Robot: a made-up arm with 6 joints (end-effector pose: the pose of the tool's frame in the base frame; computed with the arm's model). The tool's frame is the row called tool.
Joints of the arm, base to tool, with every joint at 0 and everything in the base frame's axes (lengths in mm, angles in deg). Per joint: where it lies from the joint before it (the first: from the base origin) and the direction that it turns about. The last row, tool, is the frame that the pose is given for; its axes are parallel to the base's.
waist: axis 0 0 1 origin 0 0 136.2
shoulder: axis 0 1 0 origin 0 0 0
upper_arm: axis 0 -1 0 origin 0 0 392.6
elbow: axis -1 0 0 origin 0 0 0
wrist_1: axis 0 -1 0 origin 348.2 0 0
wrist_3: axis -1 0 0 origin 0 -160.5 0
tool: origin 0 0 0
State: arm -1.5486 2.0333 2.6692 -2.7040 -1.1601 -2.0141
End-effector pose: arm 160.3 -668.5 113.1 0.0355 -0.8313 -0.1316 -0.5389
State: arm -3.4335 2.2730 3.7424 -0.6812 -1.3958 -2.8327
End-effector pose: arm -381.2 244.7 218.8 0.0698 0.1818 -0.9746 -0.1108
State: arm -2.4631 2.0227 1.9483 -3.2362 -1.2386 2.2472
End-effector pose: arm -445.9 -564.7 -46.0 0.4444 -0.3474 -0.5410 -0.6238
Working (the frame after each row of the table, in the pose's form):
after waist: 0.0 0.0 136.2 0.3328 0.0000 0.0000 -0.9430
after shoulder: 0.0 0.0 136.2 0.1766 0.7992 0.2820 -0.5005
after upper_arm: -275.0 -221.7 -35.2 0.3325 0.0351 0.0124 -0.9424
after elbow: -275.0 -221.7 -35.2 0.0508 -0.3305 0.9419 -0.0322
after wrist_1: -545.3 -439.6 -61.1 0.5054 0.2504 -0.7964 0.2181
after wrist_3: -445.9 -564.7 -46.0 0.4444 -0.3474 -0.5410 -0.6238

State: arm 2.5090 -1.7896 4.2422 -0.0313 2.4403 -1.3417
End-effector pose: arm 132.9 101.5 -40.5 0.4026 -0.7600 -0.0540 -0.5073
Working (the frame after each row of the table, in the pose's form):
after waist: 0.0 0.0 136.2 0.3110 0.0000 0.0000 0.9504
after shoulder: 0.0 0.0 136.2 0.1946 0.7414 -0.2426 0.5946
after upper_arm: 309.1 -226.6 51.0 0.3086 -0.1191 0.0390 0.9429
after elbow: 309.1 -226.6 51.0 0.3104 -0.1143 0.0537 0.9422
after wrist_1: 37.1 -27.2 -35.6 0.1571 0.8456 -0.2731 0.4310
after wrist_3: 132.9 101.5 -40.5 0.4026 -0.7600 -0.0540 -0.5073

